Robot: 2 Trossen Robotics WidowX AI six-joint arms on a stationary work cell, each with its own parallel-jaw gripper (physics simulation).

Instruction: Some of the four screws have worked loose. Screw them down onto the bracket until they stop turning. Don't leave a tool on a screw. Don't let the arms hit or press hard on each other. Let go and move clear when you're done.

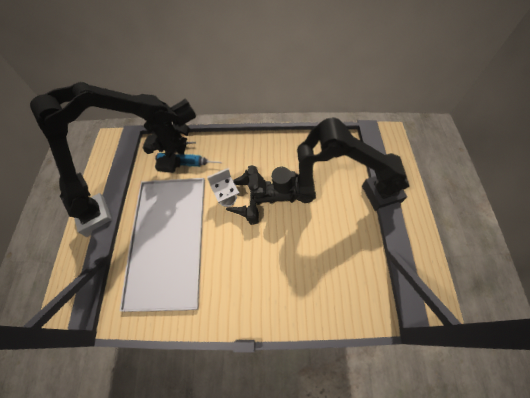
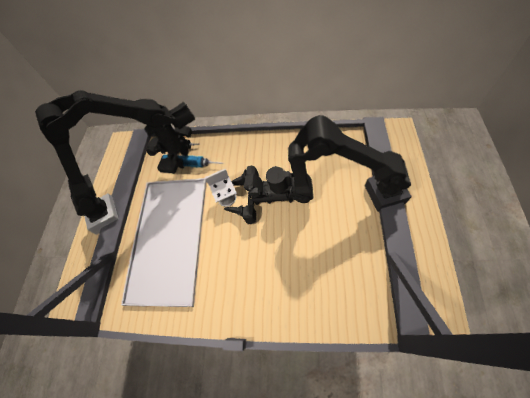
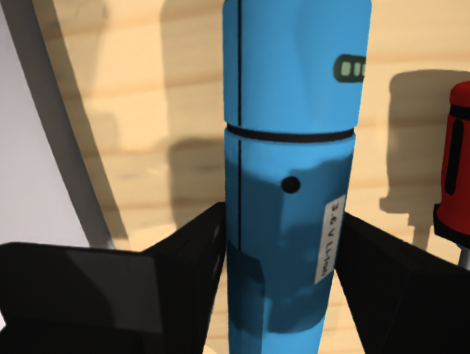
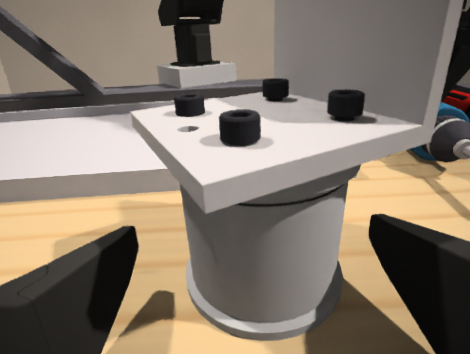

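A grey-white L-shaped bracket sits on a grey cylinder. Its four black screws include a front one, a left one, a back one and a right one; the back and right heads show a narrow neck beneath them. My left gripper is shut on the blue electric screwdriver, fingers against both sides of its body. My right gripper is open and empty, its fingertips close to the bracket's cylinder.
A red screwdriver lies beside the blue one. A shallow grey-white tray lies in front of the tools, left of the bracket. Dark frame rails edge the wooden table.
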